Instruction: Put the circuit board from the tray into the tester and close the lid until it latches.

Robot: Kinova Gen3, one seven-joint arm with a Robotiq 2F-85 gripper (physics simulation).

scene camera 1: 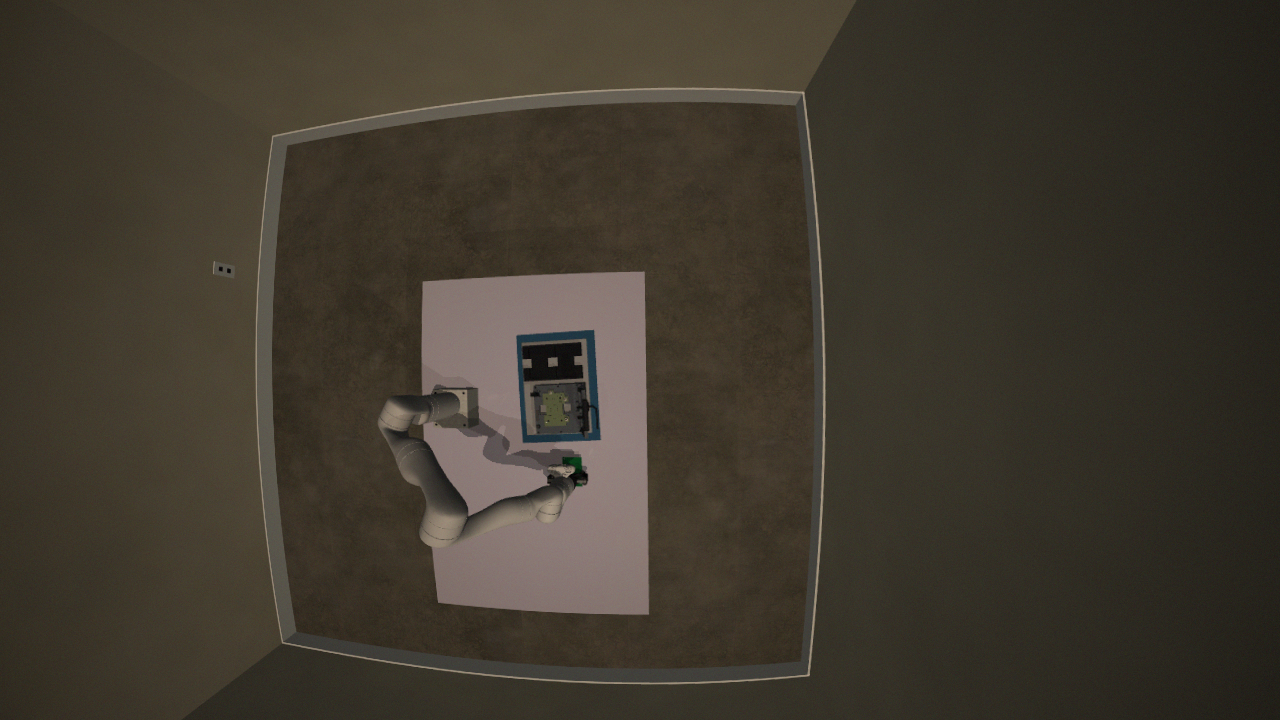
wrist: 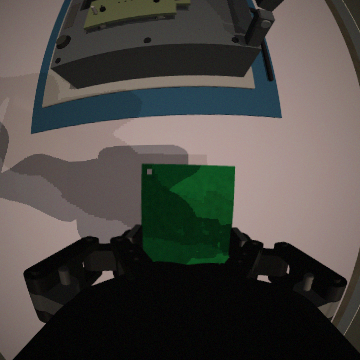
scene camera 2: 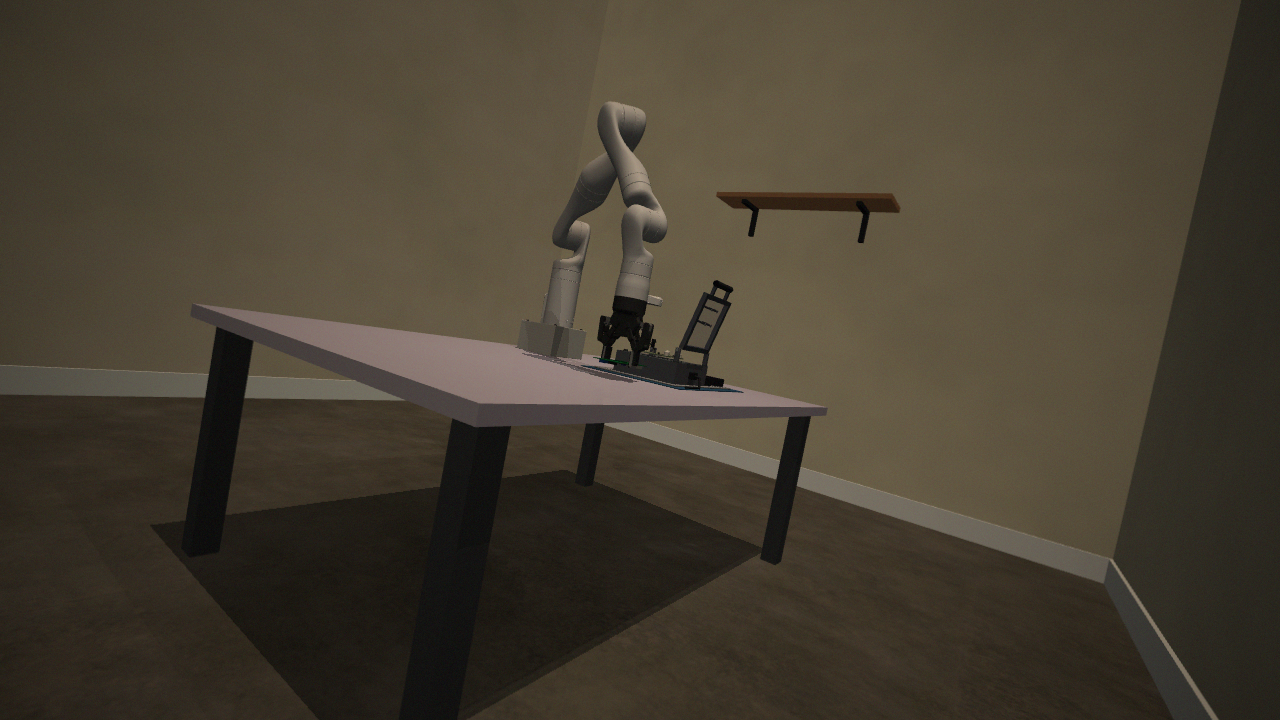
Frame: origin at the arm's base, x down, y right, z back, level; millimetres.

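Where they show: gripper, fingertip midpoint: (wrist: 185, 237) (scene camera 2: 618, 365); arm's base, link origin: (scene camera 1: 449, 404) (scene camera 2: 557, 326).
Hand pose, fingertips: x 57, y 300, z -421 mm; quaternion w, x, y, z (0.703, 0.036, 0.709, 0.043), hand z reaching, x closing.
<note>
Each offset is from my fingertips to the top centre of the thing. "spot": to the spot under its first point. Level surfaces: height alone.
My gripper (scene camera 1: 573, 474) (scene camera 2: 620, 357) (wrist: 185, 237) is shut on the green circuit board {dx -10, dy -5, dz -1 mm} (scene camera 1: 571, 462) (scene camera 2: 612, 360) (wrist: 187, 207), its fingers at two opposite edges. It holds the board about level, low over the table, beside the tester's short side and off the mat. The tester (scene camera 1: 541, 427) (scene camera 2: 664, 368) (wrist: 155, 65) is a grey block with a yellow-green plate {dx -51, dy -249, dz +22 mm} (scene camera 1: 555, 408) (wrist: 132, 16) on top. Its lid (scene camera 2: 694, 322) stands open, tilted up, with a dark handle {dx -245, dy -236, dz -119 mm} (scene camera 2: 722, 286). The black tray {spot: dx +13, dy -374, dz -16 mm} (scene camera 1: 565, 371) lies beyond the tester, with no board visible on it.
The tester and tray stand on a blue-bordered mat {dx +29 mm} (scene camera 1: 559, 439) (wrist: 150, 108) on the pale table {dx +31 mm} (scene camera 1: 537, 573) (scene camera 2: 447, 371). The arm's base (scene camera 1: 468, 407) (scene camera 2: 550, 340) stands to the mat's left in scene camera 1. A wall shelf (scene camera 2: 810, 201) hangs behind.
</note>
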